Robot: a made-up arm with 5 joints. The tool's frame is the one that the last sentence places.
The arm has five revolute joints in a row. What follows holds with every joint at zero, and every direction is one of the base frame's.
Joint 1 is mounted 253.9 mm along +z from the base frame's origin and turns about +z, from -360 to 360 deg.
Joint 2 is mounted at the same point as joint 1 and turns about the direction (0, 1, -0.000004), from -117.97 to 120 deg.
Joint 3 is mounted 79.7 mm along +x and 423.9 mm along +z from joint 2 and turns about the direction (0, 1, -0.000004), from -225 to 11 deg.
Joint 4 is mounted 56.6 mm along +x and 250.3 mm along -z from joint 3 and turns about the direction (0, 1, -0.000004), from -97 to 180 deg.
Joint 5 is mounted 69.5 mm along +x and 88.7 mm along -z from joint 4 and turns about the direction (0, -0.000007, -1), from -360 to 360 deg.
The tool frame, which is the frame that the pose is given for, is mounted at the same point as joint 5; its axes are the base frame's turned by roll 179.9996, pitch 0 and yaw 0 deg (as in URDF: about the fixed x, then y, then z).
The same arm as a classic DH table. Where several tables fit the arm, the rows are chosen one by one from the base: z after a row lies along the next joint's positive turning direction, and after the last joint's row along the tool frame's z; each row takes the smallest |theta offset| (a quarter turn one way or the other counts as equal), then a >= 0, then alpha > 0; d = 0 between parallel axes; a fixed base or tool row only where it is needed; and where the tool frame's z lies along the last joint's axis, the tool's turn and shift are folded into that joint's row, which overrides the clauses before.
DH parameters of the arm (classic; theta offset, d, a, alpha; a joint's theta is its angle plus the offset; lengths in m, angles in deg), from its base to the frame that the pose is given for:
joint 1: 0 0.2539 0 -90
joint 2: -79.35 0 0.4313 0
joint 3: -23.39 0 -0.2566 0
joint 4: -77.26 0 -0.0695 90
joint 5: 180 0.0887 0 0
Joint limits (deg, base to tool): -360..360 -117.97..120 -225..11 -97..180 -360..360

